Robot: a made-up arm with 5 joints. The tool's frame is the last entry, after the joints.
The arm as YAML. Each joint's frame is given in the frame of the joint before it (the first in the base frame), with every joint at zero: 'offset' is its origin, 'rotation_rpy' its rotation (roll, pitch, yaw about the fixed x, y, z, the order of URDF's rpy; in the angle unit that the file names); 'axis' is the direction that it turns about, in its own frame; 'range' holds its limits. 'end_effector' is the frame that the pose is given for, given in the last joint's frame.
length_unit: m
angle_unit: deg
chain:
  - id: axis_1
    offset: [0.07, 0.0, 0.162]
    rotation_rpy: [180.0, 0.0, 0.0]
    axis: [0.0, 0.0, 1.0]
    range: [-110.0, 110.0]
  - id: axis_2
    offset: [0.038, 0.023, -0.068]
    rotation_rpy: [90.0, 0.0, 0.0]
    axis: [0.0, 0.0, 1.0]
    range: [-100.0, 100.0]
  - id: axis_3
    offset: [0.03, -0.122, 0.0]
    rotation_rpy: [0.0, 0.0, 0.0]
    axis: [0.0, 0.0, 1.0]
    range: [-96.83, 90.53]
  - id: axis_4
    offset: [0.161, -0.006, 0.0]
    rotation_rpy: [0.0, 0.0, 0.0]
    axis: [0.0, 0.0, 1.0]
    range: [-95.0, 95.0]
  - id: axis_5
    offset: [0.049, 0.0, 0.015]
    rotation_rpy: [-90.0, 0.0, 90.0]
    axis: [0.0, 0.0, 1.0]
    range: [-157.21, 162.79]
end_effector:
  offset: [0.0, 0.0, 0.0]
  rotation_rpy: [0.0, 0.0, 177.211]
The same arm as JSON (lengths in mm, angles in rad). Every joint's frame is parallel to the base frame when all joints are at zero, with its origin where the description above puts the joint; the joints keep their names.
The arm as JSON. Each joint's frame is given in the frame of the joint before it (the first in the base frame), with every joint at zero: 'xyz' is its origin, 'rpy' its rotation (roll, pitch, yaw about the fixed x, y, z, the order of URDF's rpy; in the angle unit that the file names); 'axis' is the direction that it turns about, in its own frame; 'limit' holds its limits. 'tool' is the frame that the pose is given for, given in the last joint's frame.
{"units": {"length": "mm", "angle": "rad"}, "joints": [
  {"name": "axis_1", "type": "revolute", "origin": {"xyz": [70.0, 0.0, 162.0], "rpy": [0.0, 0.0, 0.0]}, "axis": "-z", "limit": {"lower": -1.9199, "upper": 1.9199}},
  {"name": "axis_2", "type": "revolute", "origin": {"xyz": [38.0, -23.0, 68.0], "rpy": [0.0, 0.0, 0.0]}, "axis": "+y", "limit": {"lower": -1.7453, "upper": 1.7453}},
  {"name": "axis_3", "type": "revolute", "origin": {"xyz": [30.0, 0.0, 122.0], "rpy": [0.0, 0.0, 0.0]}, "axis": "+y", "limit": {"lower": -1.69, "upper": 1.58}},
  {"name": "axis_4", "type": "revolute", "origin": {"xyz": [161.0, 0.0, 6.0], "rpy": [0.0, 0.0, 0.0]}, "axis": "+y", "limit": {"lower": -1.6581, "upper": 1.6581}},
  {"name": "axis_5", "type": "revolute", "origin": {"xyz": [49.0, 15.0, 0.0], "rpy": [0.0, 0.0, 0.0]}, "axis": "-x", "limit": {"lower": -2.7438, "upper": 2.8412}}
], "tool": {"origin": {"xyz": [0.0, 0.0, 0.0], "rpy": [1.5708, -1.5221, -1.5708]}}}

